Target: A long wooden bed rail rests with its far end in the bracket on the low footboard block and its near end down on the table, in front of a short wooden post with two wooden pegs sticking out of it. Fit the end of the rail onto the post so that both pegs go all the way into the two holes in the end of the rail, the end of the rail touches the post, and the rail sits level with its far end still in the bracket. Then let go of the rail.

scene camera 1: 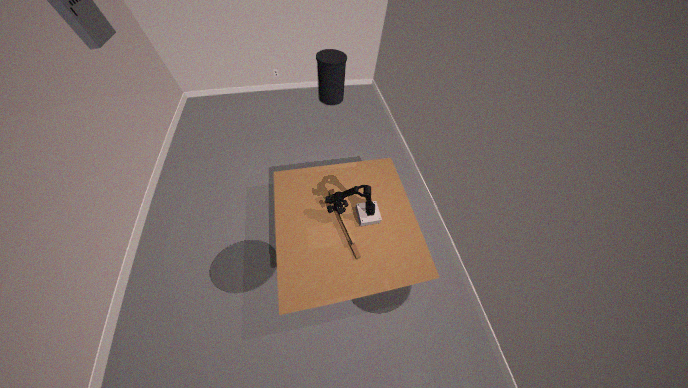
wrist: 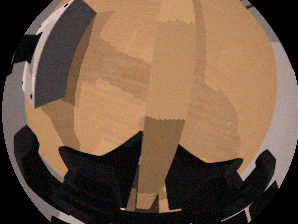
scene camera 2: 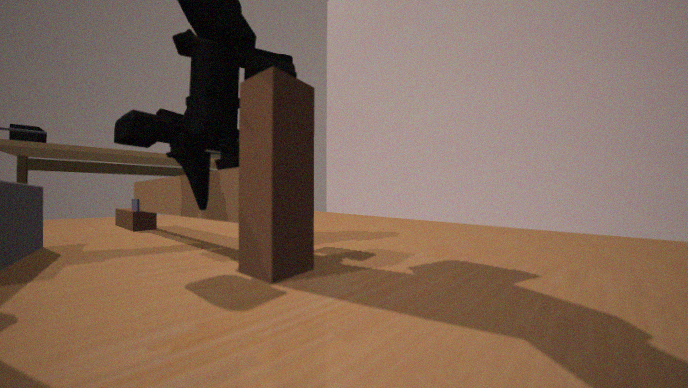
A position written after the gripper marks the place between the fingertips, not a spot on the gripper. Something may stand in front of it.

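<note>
The gripper [scene camera 2: 211,209] shares the scene with a long wooden rail [scene camera 2: 173,195], and the wrist view shows the gripper [wrist: 152,136] too.
</note>
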